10 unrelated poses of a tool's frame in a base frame.
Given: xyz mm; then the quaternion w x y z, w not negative.
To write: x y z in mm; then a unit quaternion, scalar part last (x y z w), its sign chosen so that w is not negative. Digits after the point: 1 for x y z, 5 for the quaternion.
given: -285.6 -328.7 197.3 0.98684 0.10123 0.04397 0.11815
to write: -285.6 -328.7 197.3 0.10123 0.04397 0.11815 0.98684
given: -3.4 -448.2 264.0 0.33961 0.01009 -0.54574 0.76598
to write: -3.4 -448.2 264.0 0.01009 -0.54574 0.76598 0.33961
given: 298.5 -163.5 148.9 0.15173 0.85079 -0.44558 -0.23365
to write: 298.5 -163.5 148.9 0.85079 -0.44558 -0.23365 0.15173
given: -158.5 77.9 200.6 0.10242 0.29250 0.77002 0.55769
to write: -158.5 77.9 200.6 0.29250 0.77002 0.55769 0.10242
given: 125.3 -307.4 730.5 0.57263 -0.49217 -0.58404 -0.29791
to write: 125.3 -307.4 730.5 -0.49217 -0.58404 -0.29791 0.57263
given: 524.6 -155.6 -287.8 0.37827 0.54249 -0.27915 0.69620
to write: 524.6 -155.6 -287.8 0.54249 -0.27915 0.69620 0.37827
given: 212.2 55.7 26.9 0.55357 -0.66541 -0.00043 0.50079
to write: 212.2 55.7 26.9 -0.66541 -0.00043 0.50079 0.55357
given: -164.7 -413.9 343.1 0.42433 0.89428 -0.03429 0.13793
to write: -164.7 -413.9 343.1 0.89428 -0.03429 0.13793 0.42433
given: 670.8 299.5 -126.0 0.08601 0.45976 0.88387 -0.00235
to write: 670.8 299.5 -126.0 0.45976 0.88387 -0.00235 0.08601
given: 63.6 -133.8 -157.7 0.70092 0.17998 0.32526 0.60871
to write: 63.6 -133.8 -157.7 0.17998 0.32526 0.60871 0.70092
